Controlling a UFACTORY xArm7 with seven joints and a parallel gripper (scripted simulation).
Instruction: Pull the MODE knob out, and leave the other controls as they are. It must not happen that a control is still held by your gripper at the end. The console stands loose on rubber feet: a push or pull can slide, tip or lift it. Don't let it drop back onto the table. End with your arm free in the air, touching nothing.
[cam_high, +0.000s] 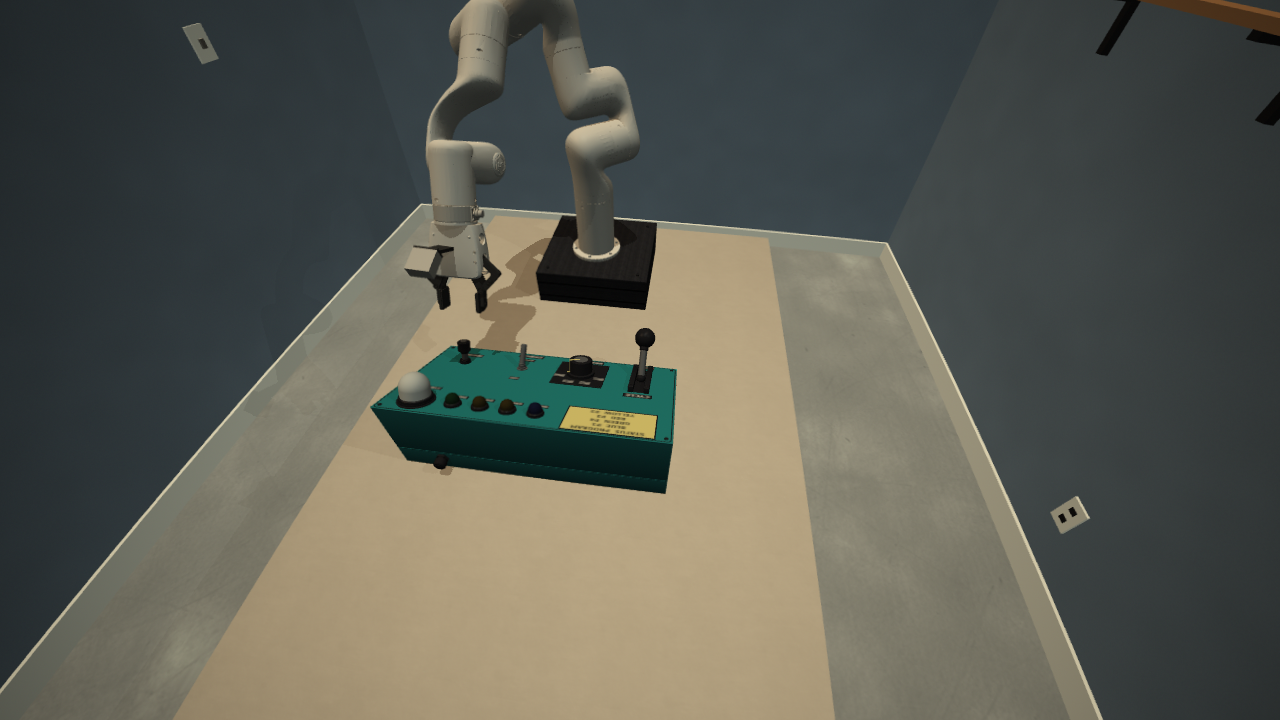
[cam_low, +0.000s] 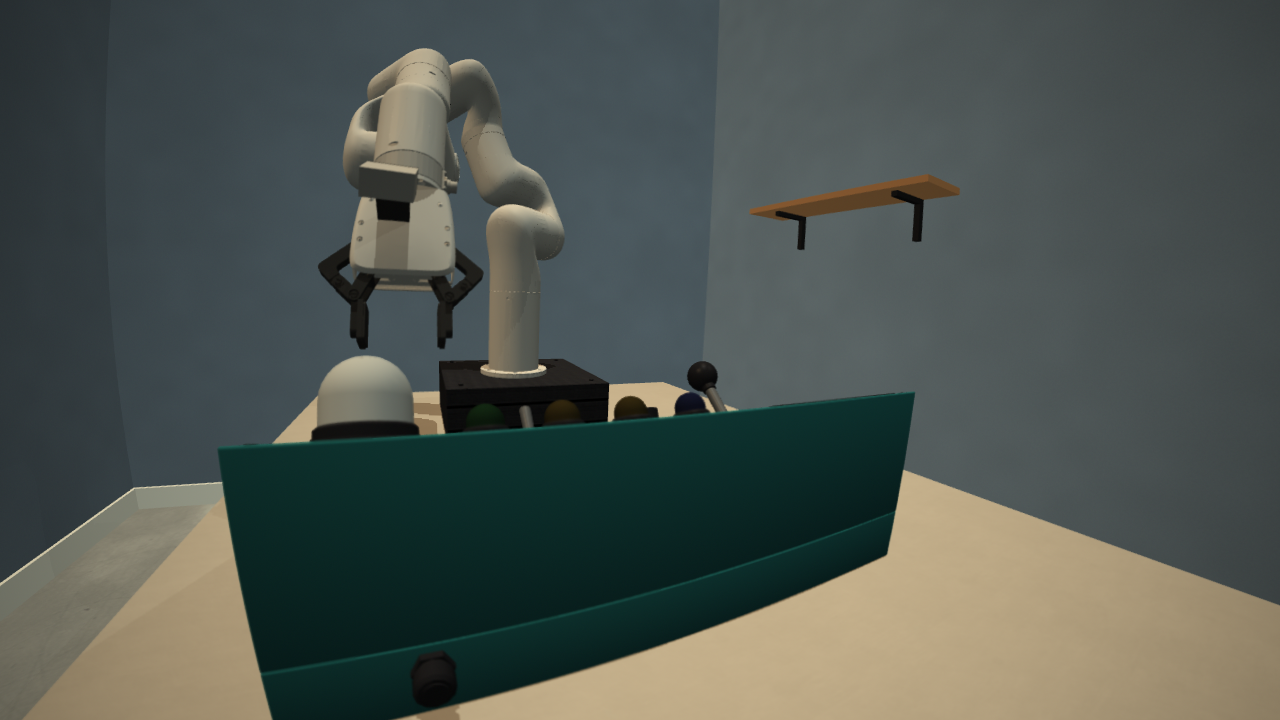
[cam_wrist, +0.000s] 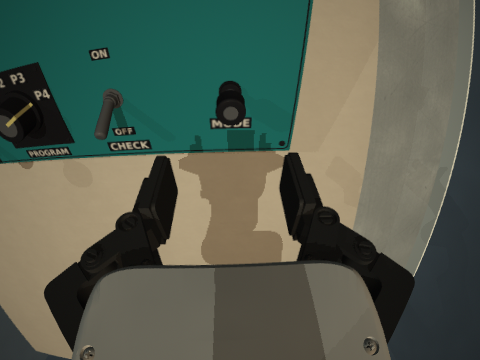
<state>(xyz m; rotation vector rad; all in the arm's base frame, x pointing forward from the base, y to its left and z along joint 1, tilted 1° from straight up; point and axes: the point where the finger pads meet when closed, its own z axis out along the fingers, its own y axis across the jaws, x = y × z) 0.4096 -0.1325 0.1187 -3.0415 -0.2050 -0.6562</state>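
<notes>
Right now my hand is 9 cm above the black mode knob and 4 cm short of it. From my hand the other things lie so: check toggle (12 cm to the left, 10 cm below, 3 cm ahead); then program dial (23 cm to the left, 9 cm below, 2 cm ahead); then teal console (19 cm to the left, 12 cm below, 5 cm ahead).
</notes>
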